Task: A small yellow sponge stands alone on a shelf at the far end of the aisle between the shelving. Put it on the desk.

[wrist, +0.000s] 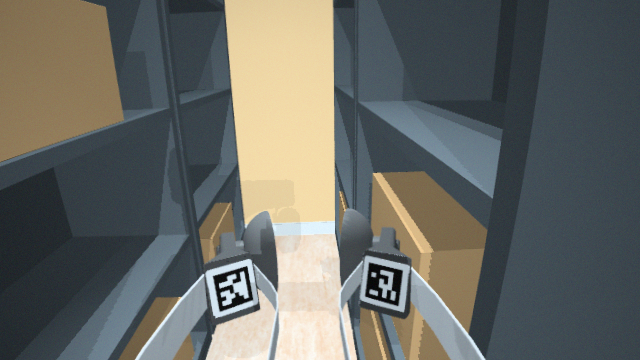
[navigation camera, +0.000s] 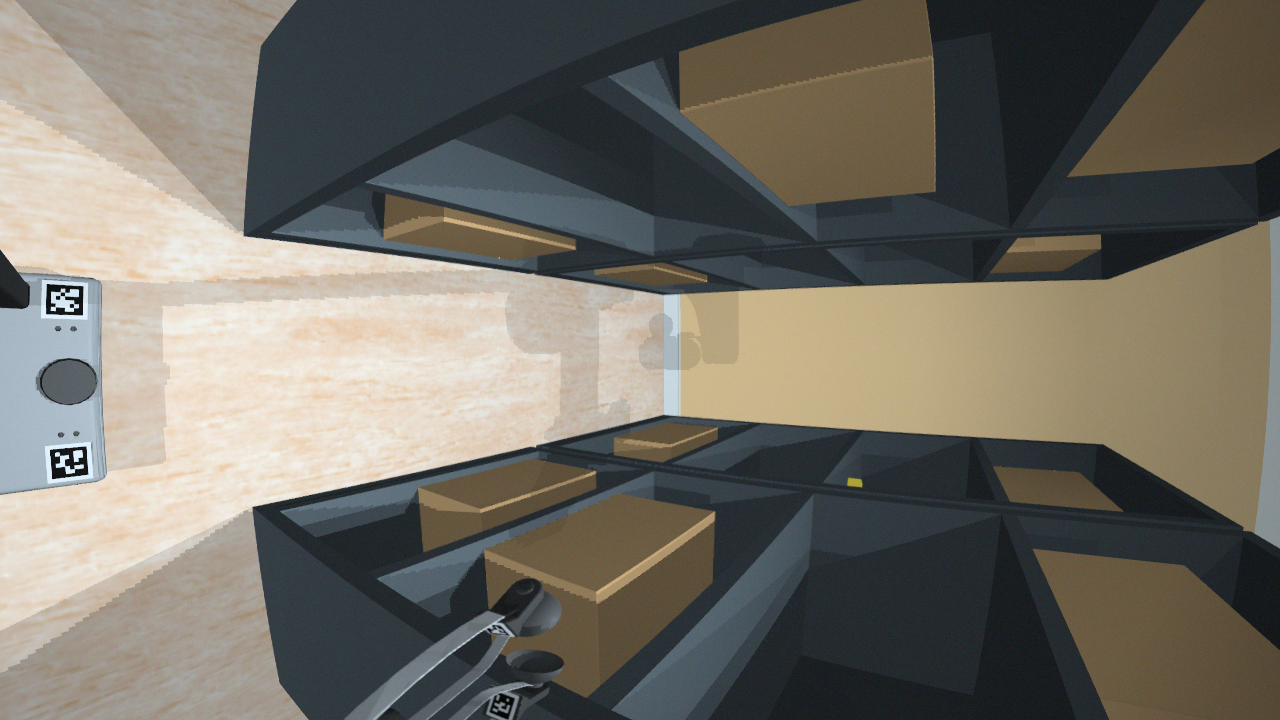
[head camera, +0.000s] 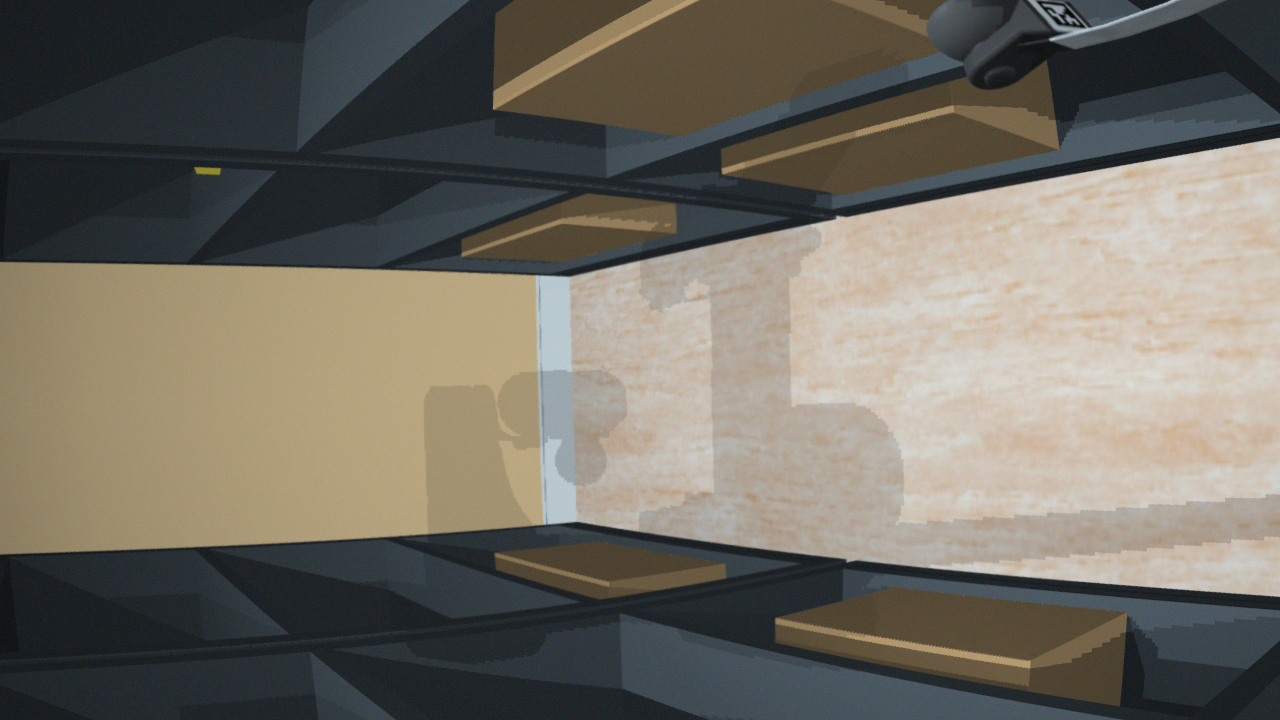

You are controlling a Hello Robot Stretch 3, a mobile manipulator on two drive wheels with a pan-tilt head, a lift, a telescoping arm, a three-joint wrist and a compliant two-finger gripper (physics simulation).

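Places are measured from the robot's base along level axes (x left, y back, z up), in metres.
Pixels of known places: gripper, fingertip midpoint: (wrist: 308, 238) (navigation camera: 548, 624); robot's base, origin of the base link: (navigation camera: 67, 377).
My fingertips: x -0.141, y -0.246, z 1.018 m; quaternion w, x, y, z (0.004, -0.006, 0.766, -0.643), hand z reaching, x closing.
Note:
Ahead of a thing's pixels: the offset from my fingertips to its middle. Level surfaces: height alone.
The small yellow sponge @[dz -0.005, dx -0.302, dy -1.515 m] (head camera: 207, 171) (navigation camera: 854, 482) stands on a shelf in the far part of the right-hand shelving (navigation camera: 304, 591) (wrist: 575, 200), beyond the nearer unit. The sponge does not show in the wrist view. My gripper (navigation camera: 537, 637) (wrist: 308, 238) is open with nothing between its fingertips. It is at the near end of the aisle, close to the right-hand shelving and far from the sponge. Part of one finger also shows at the top right of the head view. The desk does not show in these views.
Dark shelving (head camera: 716, 649) (navigation camera: 358, 134) (wrist: 180, 150) lines the left side. Brown boxes @[dz -0.350, dx -0.322, dy -0.556 m] (head camera: 948, 626) (navigation camera: 599, 546) (wrist: 430, 215) sit in both rows. The pale floor @[dz -1.018 m] (head camera: 1029, 358) (navigation camera: 358, 376) (wrist: 310, 325) runs between them to the tan end wall (head camera: 223, 402) (navigation camera: 939, 358) (wrist: 280, 110).

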